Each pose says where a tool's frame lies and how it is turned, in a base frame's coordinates. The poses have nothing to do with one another.
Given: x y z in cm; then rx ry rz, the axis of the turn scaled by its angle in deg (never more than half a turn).
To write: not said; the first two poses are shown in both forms.
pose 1, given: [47.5 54.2 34.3 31.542 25.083 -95.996]
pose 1, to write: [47.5 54.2 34.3 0.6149 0.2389 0.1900 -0.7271]
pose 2, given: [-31.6 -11.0 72.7 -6.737 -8.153 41.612]
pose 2, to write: [-31.6 -11.0 72.7 0.9306 -0.0574 -0.0695 0.3547]
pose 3, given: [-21.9 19.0 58.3 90.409 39.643 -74.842]
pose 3, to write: [-21.9 19.0 58.3 0.4704 0.6440 0.2824 -0.5331]
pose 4, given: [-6.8 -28.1 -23.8 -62.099 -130.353 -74.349]
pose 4, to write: [-6.8 -28.1 -23.8 0.1529 -0.3779 -0.7932 -0.4524]
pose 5, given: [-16.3 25.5 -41.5 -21.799 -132.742 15.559]
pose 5, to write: [-16.3 25.5 -41.5 0.3793 -0.1489 -0.9070 0.1063]
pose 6, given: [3.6 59.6 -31.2 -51.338 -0.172 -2.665]
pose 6, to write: [3.6 59.6 -31.2 0.9010 -0.4331 -0.0015 -0.0225]
